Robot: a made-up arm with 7 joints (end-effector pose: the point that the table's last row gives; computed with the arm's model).
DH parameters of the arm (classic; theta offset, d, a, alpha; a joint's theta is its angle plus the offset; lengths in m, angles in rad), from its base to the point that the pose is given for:
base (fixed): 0 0.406 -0.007 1.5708
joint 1: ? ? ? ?
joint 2: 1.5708 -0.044 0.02 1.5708
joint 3: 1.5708 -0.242 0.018 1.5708
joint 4: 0 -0.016 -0.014 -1.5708
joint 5: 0 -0.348 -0.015 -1.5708
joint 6: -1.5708 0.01 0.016 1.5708
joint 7: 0 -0.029 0.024 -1.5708
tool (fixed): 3.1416 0.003 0 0
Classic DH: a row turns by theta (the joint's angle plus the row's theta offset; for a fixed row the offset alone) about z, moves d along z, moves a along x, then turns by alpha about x.
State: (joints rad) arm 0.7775 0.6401 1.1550 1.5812 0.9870 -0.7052 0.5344
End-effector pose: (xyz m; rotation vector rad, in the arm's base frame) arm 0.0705 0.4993 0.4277 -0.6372 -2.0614 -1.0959
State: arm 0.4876 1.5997 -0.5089 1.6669 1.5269 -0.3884 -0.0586
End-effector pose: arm 0.2700 0.3495 0.3979 -1.5109 -0.2587 -0.3164
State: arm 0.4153 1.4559 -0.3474 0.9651 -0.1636 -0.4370 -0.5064
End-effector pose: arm 0.2252 0.5216 0.3788 0.0627 -0.4859 0.1149
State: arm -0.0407 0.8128 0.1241 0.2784 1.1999 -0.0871 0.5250
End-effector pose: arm 0.0018 0.5213 0.0648 -1.9220 -0.1926 0.9254
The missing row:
joint 1: 1.5708 -0.106 0.02 1.5708
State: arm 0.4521 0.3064 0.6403 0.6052 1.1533 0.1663 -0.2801
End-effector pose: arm 0.2545 0.3744 0.0592 -2.7217 -0.6556 1.1946
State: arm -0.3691 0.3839 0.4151 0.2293 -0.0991 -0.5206 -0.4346
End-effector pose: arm -0.1709 0.3298 -0.0356 -0.7614 0.1626 1.3124
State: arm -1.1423 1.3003 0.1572 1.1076 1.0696 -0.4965 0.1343
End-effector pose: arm 0.0390 0.5063 0.1833 -1.0576 0.4577 0.5622
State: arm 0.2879 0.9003 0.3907 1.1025 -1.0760 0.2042 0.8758
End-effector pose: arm 0.2623 0.4660 0.3601 -0.1771 0.6290 0.8525
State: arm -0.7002 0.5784 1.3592 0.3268 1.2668 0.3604 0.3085
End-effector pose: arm -0.3168 0.4810 0.1453 -2.1702 -1.2954 1.5248
